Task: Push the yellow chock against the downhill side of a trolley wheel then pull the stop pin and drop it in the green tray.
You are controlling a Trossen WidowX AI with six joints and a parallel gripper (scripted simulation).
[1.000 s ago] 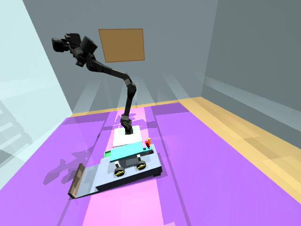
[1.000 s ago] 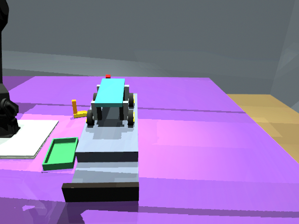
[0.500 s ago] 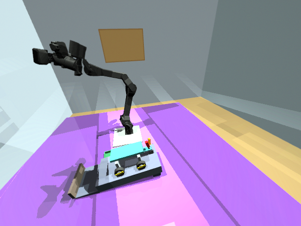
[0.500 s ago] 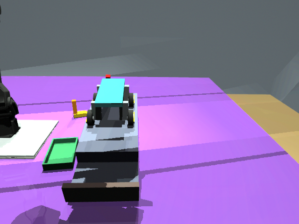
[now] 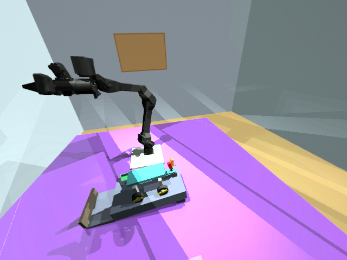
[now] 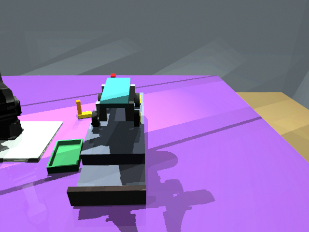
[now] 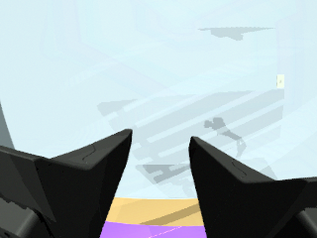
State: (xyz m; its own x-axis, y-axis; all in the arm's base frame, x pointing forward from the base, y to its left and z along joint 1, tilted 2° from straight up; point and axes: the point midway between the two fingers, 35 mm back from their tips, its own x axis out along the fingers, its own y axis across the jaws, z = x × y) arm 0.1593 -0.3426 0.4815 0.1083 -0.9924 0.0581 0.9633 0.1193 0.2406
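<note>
Right now my gripper tip is 4 cm short of the yellow chock, 50 cm to the right of it and 48 cm above it. Round my gripper tip: grey ramp: 17 cm ahead, 36 cm to the left, 46 cm below; then trolley: 17 cm ahead, 36 cm to the left, 39 cm below; then brown-topped stop board: 17 cm ahead, 10 cm to the left, 47 cm below.
</note>
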